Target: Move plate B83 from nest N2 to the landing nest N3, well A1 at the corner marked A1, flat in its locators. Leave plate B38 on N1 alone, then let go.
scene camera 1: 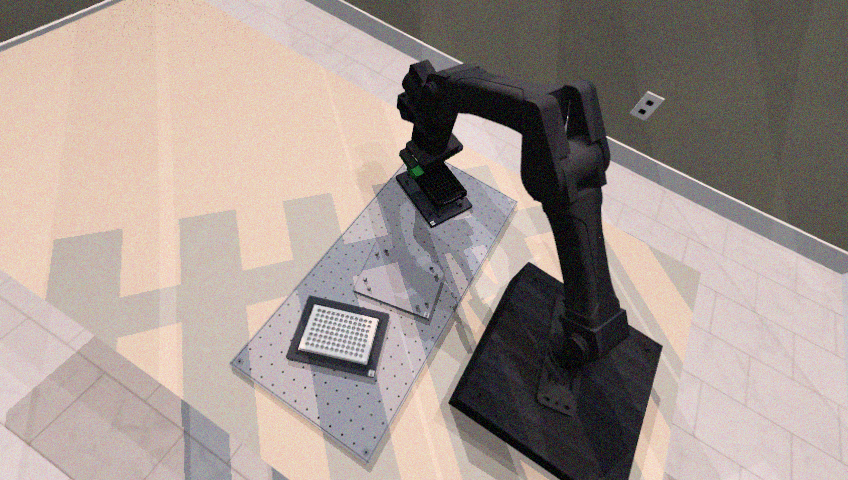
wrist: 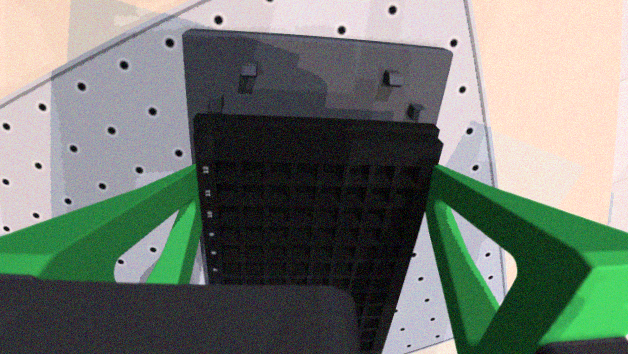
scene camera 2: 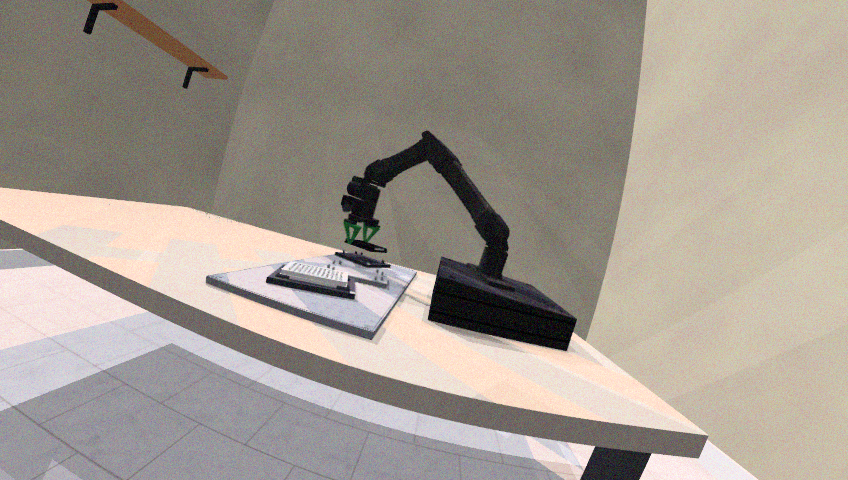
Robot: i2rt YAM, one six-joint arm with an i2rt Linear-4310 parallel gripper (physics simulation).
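My gripper is shut on the long sides of a black well plate, taken as B83, and holds it above the dark far nest, taken as N2. A gap shows between plate and nest. Column numbers from 12 down show along the plate's left edge in the wrist view; its A1 corner is hidden. The pale middle nest, taken as N3, holds no plate, and its locator posts stand up. A white plate, taken as B38, sits on the dark near nest.
The nests stand in a row on a perforated grey board. The arm's black base block stands beside the board. A wooden wall shelf is at upper left in scene camera 2.
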